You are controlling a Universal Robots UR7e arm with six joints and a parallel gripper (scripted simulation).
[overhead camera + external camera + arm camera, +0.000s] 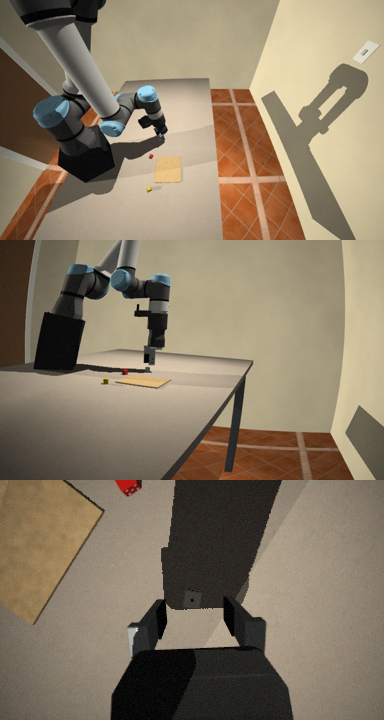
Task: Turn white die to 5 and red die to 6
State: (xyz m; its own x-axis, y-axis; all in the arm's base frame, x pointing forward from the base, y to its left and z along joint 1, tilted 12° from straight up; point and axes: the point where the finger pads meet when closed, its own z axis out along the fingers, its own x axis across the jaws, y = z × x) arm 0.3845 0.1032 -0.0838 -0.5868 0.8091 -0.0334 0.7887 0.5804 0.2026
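Right now my hand is 1 cm to the left of the white die and 4 cm above it. Also, from my hand: yellow die 5 cm behind, 29 cm to the right, 4 cm below; then red die 6 cm behind, 11 cm to the right, 4 cm below; then tan mat 4 cm ahead, 19 cm to the right, 4 cm below.
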